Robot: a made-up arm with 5 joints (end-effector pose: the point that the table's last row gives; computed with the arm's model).
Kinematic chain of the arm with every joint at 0, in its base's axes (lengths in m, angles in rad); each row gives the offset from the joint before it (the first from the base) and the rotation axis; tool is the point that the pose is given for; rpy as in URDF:
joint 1: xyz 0 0 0.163 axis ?
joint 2: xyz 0 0 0 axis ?
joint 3: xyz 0.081 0 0.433 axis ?
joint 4: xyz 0.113 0 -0.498 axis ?
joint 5: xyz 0.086 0 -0.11 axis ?
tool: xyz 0 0 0 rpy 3.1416 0 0
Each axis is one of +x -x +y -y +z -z.
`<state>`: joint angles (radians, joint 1 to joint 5).
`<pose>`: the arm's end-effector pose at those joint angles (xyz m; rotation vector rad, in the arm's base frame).
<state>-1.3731 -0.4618 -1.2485 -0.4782 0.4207</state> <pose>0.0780 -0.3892 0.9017 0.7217 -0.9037 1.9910</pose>
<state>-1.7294 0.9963 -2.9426 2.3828 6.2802</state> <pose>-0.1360 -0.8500 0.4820 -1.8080 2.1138 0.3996</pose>
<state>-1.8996 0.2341 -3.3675 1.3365 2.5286</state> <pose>-0.0511 -0.1498 1.1728 1.0214 1.3624 -2.0341</pose>
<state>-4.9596 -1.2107 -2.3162 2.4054 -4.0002</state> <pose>-0.1302 -0.5160 0.8401 -1.8031 0.9380 0.2941</pose>
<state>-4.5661 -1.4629 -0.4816 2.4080 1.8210</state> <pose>-0.0041 0.0281 0.4403 2.6808 -0.1394 0.1248</pose>
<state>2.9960 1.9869 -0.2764 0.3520 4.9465</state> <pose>0.2801 -0.0411 -0.1525 -0.6592 0.9728 -1.3249</pose>
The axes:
joint 1: +z
joint 2: +y
joint 3: +y
joint 4: +y
joint 5: -z

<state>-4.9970 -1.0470 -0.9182 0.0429 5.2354</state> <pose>0.0437 0.1493 0.8640 -0.6660 -1.5587 -2.4099</pose>
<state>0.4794 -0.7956 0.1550 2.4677 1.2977</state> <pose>0.0066 0.0034 0.1369 1.2917 -0.5601 -1.1504</pose>
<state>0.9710 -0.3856 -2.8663 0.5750 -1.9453</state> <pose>-0.1595 -0.2332 1.2141 0.0638 0.5643 2.1209</pose>
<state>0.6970 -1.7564 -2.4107 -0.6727 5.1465</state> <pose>-0.7845 -0.6567 0.2251 -1.3163 -1.7174 1.8585</pose>
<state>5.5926 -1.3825 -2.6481 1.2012 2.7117</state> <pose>-0.7062 0.5836 0.6808 0.0428 0.3262 -1.1110</pose>
